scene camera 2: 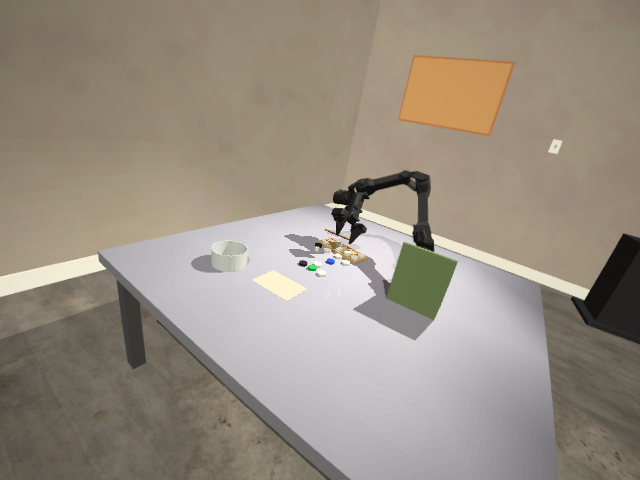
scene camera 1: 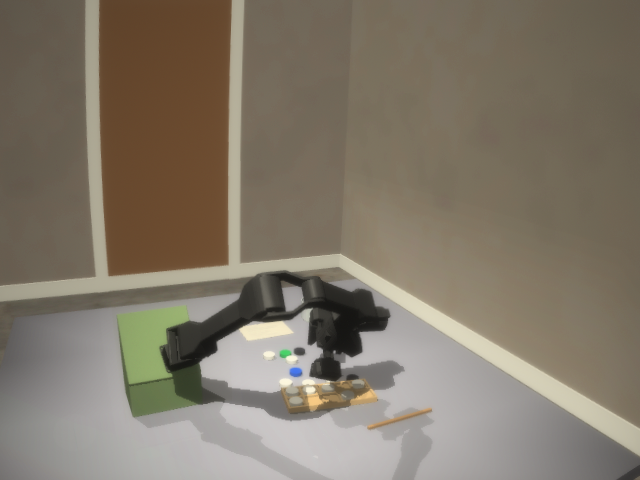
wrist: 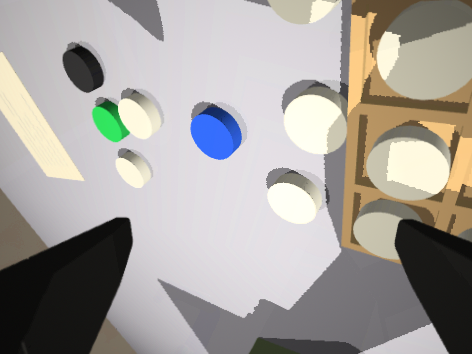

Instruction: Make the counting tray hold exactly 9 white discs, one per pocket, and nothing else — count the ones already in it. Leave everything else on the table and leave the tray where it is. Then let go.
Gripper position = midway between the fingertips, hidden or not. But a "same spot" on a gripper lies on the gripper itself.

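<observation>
You can see my gripper in scene camera 2 (343, 239), and scene camera 1 and the wrist view show it too. On my gripper, (wrist: 64, 292) and (scene camera 1: 315, 337) are the same spot.
</observation>
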